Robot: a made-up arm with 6 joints.
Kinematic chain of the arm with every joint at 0, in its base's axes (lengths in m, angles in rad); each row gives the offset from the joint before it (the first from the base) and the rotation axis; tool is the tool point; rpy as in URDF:
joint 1: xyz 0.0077 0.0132 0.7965 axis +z
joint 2: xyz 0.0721 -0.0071 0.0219 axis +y
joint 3: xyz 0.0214 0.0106 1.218 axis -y
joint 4: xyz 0 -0.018 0.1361 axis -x
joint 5: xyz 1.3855 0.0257 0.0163 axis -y
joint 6: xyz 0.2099 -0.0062 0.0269 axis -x
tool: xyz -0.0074 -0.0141 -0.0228 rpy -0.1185 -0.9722 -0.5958
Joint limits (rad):
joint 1: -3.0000..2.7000
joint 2: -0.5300..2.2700
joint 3: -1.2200..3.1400
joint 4: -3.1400..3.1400
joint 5: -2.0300..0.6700
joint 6: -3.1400..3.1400
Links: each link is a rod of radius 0.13 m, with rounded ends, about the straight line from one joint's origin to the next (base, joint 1, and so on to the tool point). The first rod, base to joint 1, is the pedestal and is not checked.
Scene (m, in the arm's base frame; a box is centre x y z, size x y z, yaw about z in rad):
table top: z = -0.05
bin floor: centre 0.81 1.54 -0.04 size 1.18 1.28 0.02 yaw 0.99
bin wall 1: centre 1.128 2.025 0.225 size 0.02 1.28 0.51 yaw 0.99
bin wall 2: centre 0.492 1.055 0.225 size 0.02 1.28 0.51 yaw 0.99
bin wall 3: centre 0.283 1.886 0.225 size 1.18 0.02 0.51 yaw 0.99
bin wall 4: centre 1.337 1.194 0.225 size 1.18 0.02 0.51 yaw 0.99
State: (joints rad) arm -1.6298 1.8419 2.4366 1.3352 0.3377 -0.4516
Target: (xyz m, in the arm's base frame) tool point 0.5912 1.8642 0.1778
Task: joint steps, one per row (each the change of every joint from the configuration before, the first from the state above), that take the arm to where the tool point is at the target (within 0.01 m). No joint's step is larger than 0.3 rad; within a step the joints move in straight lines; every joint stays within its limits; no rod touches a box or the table.
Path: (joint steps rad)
1: 0.2830 -0.1307 -0.2634 0.0253 0.0332 -0.0047
2: 0.2829 -0.1306 -0.2635 0.0253 0.0333 -0.0048
3: 0.2830 -0.1307 -0.2634 0.0253 0.0332 -0.0047
4: 0.2829 -0.1306 -0.2635 0.0253 0.0332 -0.0048
5: 0.2830 -0.1307 -0.2634 0.0253 0.0332 -0.0047
6: 0.2829 -0.1307 -0.2634 0.0253 0.0333 -0.0048
7: 0.2830 -0.1306 -0.2635 0.0254 0.0332 -0.0047
8: 0.2830 -0.1307 -0.2634 0.0253 0.0332 -0.0048
9: 0.2829 -0.1307 -0.2635 0.0253 0.0333 -0.0047
10: 0.2830 -0.1306 -0.2634 0.0253 0.0332 -0.0048
11: -0.0001 0.2227 0.0527 -0.0075 0.0000 0.0012
12: -0.0001 0.2226 0.0526 -0.0074 0.0000 0.0012

